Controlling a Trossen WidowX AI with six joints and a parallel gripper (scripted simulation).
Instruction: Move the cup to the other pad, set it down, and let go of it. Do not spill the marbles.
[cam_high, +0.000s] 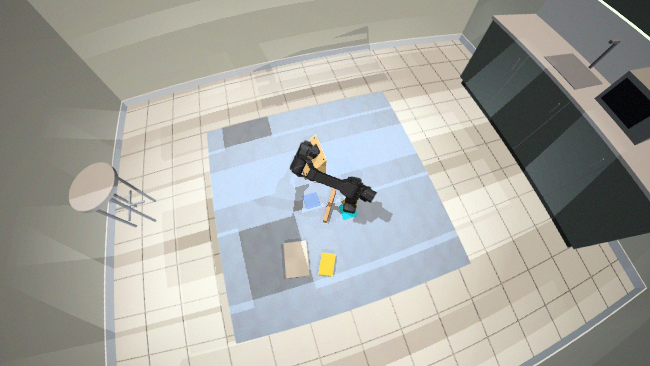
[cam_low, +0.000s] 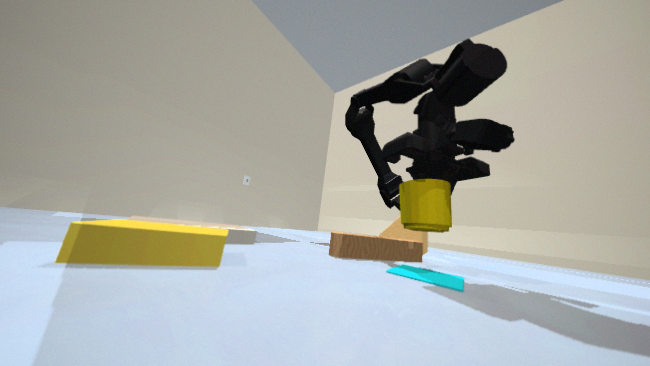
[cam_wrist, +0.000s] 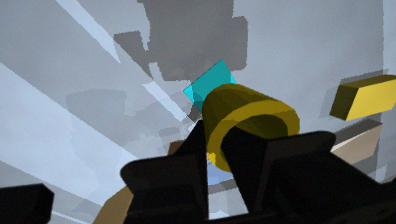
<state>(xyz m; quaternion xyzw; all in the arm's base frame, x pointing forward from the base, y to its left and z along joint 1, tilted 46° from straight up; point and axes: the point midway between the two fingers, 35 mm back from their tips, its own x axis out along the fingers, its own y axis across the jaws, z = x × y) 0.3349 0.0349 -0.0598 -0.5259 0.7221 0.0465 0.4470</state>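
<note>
Right now the cyan pad is 10 cm below my gripper tip, 2 cm to the right of it and 2 cm ahead of it. From my gripper tip the other things lie so: yellow cup 2 cm to the right, 2 cm ahead; blue pad 18 cm to the right, 11 cm behind, 10 cm below; wooden bar 10 cm to the right, 8 cm below, 4 cm behind.
</note>
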